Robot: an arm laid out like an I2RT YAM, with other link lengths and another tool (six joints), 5 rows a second.
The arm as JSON. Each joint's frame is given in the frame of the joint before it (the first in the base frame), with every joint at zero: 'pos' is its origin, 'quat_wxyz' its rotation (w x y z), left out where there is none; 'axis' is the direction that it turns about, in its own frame. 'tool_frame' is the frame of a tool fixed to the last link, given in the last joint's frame.
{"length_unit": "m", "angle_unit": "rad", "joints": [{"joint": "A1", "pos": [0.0, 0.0, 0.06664], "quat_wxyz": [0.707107, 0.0, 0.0, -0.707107], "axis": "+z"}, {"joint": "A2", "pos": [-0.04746, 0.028, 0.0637], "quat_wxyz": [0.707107, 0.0, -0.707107, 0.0], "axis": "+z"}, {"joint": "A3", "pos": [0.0, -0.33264, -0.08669], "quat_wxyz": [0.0, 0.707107, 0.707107, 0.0], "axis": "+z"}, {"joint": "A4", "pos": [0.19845, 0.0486, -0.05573], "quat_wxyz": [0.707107, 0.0, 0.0, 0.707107], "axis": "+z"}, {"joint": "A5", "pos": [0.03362, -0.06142, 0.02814], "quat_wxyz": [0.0, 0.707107, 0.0, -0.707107], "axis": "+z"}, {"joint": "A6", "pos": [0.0, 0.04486, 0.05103], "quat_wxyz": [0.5, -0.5, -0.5, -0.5], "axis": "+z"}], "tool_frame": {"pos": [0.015, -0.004, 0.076], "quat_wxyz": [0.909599, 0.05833, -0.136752, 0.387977]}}
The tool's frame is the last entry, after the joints.
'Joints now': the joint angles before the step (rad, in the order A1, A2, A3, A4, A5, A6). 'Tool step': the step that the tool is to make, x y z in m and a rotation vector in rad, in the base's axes. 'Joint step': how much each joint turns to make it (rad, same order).
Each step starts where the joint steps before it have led.
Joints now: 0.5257 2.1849 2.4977 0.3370 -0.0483 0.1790
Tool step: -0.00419 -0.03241 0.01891 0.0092 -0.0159 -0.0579
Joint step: -0.0457 -0.0456 -0.0022 -0.0254 0.0099 -0.0072
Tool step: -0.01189 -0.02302 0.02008 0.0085 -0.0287 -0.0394
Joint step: -0.0270 -0.0448 0.0010 -0.0167 0.0063 -0.0120
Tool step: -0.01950 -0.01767 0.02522 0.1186 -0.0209 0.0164
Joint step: -0.0057 -0.0437 0.0003 0.0271 0.0490 0.0874
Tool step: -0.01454 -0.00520 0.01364 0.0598 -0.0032 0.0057
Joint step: 0.0129 -0.0261 0.0099 -0.0081 0.0420 0.0321
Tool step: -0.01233 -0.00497 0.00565 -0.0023 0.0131 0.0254
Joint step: -0.0031 -0.0445 -0.0347 -0.0236 -0.0174 0.0229
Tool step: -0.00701 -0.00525 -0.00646 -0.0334 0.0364 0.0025
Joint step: -0.0080 -0.0620 -0.1058 -0.0034 -0.0173 -0.0030
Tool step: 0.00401 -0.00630 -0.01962 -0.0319 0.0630 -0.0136
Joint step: -0.0173 -0.0492 -0.1318 0.0121 -0.0041 0.0009
